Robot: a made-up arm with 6 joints.
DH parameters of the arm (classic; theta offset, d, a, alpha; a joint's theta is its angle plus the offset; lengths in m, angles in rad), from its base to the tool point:
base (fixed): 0 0 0 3.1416
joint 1: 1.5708 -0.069 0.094 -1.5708
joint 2: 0 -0.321 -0.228 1.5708
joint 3: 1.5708 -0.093 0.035 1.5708
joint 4: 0 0.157 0.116 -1.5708
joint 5: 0 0.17 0.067 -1.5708
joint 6: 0 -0.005 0.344 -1.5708
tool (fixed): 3.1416 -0.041 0 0
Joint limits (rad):
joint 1: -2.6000..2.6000
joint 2: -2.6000..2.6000
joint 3: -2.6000..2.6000
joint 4: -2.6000..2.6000
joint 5: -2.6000..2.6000
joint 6: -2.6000..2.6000
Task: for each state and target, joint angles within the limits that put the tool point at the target. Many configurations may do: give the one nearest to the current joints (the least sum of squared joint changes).
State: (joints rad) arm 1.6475 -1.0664 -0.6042 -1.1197 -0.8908 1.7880
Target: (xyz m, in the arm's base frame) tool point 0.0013 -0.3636 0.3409
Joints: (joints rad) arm 1.4299 -0.8268 -0.6233 -1.1039 -0.9941 2.4240
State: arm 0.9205 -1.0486 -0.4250 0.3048 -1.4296 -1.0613
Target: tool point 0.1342 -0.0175 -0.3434
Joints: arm 0.4515 -0.6686 -0.0278 0.2048 -0.9383 -0.8564
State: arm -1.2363 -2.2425 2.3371 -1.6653 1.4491 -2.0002
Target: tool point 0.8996 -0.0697 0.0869
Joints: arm -1.2993 -2.6000 2.0120 -2.0577 1.5427 -2.2132
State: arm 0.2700 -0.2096 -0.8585 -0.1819 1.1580 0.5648
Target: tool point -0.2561 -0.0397 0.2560
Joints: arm 0.8830 -0.5473 -0.5779 -0.5573 0.5262 0.2108
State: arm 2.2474 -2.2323 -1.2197 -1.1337 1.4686 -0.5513
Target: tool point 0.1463 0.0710 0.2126
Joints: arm 2.6000 -1.7777 -0.3787 -0.6766 1.2043 -0.8885
